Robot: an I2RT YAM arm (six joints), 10 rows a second.
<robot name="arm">
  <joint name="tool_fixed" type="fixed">
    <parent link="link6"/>
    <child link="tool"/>
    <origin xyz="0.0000 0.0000 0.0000" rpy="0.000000 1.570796 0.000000"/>
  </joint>
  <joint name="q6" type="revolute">
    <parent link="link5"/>
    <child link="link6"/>
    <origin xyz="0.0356 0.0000 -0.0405" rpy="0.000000 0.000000 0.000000"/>
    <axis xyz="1 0 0"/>
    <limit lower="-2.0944" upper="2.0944"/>
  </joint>
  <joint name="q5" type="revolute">
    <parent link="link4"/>
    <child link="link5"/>
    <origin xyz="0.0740 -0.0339 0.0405" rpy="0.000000 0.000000 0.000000"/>
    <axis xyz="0 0 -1"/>
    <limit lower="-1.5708" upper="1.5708"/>
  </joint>
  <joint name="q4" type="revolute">
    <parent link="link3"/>
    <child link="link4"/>
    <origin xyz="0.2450 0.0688 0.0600" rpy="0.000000 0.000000 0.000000"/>
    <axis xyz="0 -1 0"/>
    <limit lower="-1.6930" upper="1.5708"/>
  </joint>
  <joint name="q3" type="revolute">
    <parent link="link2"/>
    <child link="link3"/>
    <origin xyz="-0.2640 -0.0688 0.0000" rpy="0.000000 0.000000 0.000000"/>
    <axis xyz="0 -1 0"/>
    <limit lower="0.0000" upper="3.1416"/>
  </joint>
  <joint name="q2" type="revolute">
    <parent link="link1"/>
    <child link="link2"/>
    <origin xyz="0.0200 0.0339 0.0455" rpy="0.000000 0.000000 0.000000"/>
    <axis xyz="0 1 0"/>
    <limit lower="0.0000" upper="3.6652"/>
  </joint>
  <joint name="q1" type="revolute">
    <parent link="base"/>
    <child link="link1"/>
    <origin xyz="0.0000 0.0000 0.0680" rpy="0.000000 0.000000 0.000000"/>
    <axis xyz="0 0 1"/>
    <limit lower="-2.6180" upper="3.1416"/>
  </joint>
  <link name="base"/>
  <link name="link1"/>
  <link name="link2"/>
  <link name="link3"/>
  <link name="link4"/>
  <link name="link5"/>
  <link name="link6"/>
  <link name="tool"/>
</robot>
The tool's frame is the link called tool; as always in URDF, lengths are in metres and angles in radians.
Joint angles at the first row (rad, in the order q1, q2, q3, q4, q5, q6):
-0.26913 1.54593 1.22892 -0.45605 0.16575 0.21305
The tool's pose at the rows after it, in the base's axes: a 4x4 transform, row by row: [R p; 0 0 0 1], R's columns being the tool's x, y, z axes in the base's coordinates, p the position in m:
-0.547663 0.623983 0.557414 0.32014; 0.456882 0.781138 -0.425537 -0.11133; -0.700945 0.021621 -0.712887 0.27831; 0 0 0 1
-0.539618 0.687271 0.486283 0.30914; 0.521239 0.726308 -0.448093 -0.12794; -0.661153 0.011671 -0.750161 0.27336; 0 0 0 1
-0.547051 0.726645 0.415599 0.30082; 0.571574 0.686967 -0.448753 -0.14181; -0.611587 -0.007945 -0.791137 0.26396; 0 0 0 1
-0.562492 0.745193 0.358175 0.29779; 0.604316 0.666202 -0.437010 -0.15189; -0.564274 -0.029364 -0.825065 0.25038; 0 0 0 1
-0.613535 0.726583 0.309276 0.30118; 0.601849 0.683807 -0.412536 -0.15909; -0.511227 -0.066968 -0.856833 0.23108; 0 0 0 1
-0.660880 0.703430 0.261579 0.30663; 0.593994 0.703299 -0.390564 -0.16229; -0.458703 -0.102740 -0.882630 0.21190; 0 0 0 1
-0.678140 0.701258 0.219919 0.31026; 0.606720 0.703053 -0.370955 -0.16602; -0.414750 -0.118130 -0.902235 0.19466; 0 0 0 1
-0.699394 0.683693 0.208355 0.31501; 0.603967 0.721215 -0.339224 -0.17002; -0.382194 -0.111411 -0.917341 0.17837; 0 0 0 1
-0.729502 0.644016 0.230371 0.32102; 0.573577 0.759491 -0.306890 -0.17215; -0.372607 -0.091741 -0.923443 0.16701; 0 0 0 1
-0.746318 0.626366 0.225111 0.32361; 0.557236 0.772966 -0.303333 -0.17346; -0.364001 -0.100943 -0.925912 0.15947; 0 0 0 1
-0.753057 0.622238 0.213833 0.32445; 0.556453 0.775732 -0.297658 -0.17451; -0.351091 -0.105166 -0.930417 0.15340; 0 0 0 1
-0.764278 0.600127 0.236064 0.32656; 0.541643 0.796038 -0.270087 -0.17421; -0.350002 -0.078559 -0.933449 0.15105; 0 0 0 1
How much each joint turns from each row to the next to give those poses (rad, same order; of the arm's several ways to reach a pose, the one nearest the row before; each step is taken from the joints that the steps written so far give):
-0.04083 0.00037 0.00001 -0.04998 0.07171 0.06637
-0.05646 0.00270 0.00002 -0.05837 0.00916 0.02785
-0.04804 0.01677 -0.00267 -0.04999 -0.00075 0.01032
-0.03167 0.03204 -0.00690 -0.02286 -0.00382 -0.00077
-0.01564 0.05568 -0.00495 -0.00117 -0.00839 -0.04043
-0.00114 0.05915 0.00000 -0.00073 0.00114 -0.03090
-0.00496 0.05264 0.00002 0.00225 -0.00076 -0.00076
-0.00651 0.05074 -0.00003 0.02293 -0.02595 -0.02024
-0.00151 0.03698 -0.00002 0.03967 -0.04005 -0.04538
-0.00001 0.02367 0.00004 0.01676 -0.00077 -0.02290
-0.00152 0.01792 -0.00002 0.00459 -0.00038 -0.00534
0.00000 0.00764 0.00003 0.01333 -0.03509 -0.01946

